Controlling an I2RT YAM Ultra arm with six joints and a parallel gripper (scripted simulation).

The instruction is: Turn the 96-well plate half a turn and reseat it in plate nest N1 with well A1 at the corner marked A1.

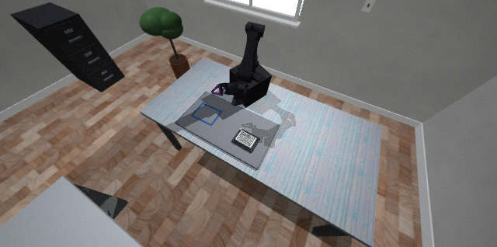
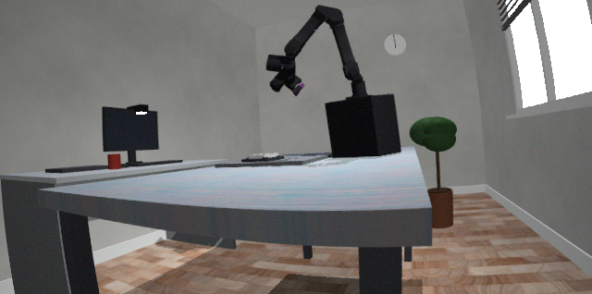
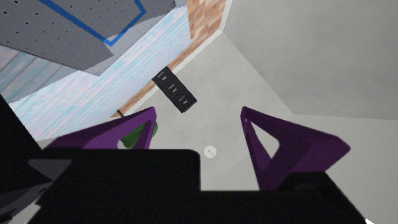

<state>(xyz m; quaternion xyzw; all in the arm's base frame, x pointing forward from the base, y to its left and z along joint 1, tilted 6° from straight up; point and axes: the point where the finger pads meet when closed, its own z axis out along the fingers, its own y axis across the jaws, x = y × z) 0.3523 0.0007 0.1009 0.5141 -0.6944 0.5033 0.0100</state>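
My hand is 310 mm above the white 96-well plate, 230 mm to the right of it and 10 mm short of it. Round my hand: dark plate nest N1: 330 mm below, 230 mm to the left, 10 mm ahead.
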